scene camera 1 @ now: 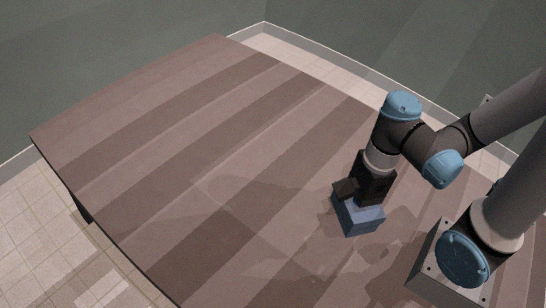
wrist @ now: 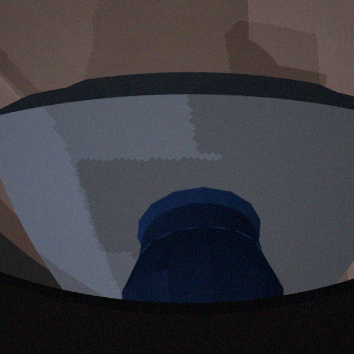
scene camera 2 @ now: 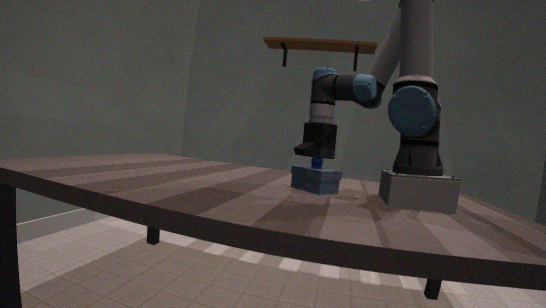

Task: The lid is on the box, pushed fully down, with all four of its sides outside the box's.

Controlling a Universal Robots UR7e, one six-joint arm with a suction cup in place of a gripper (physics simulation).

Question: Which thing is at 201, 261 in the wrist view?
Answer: My suction cup.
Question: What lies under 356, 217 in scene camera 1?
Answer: A blue-grey lid.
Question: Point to a blue-grey lid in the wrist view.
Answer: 89, 159
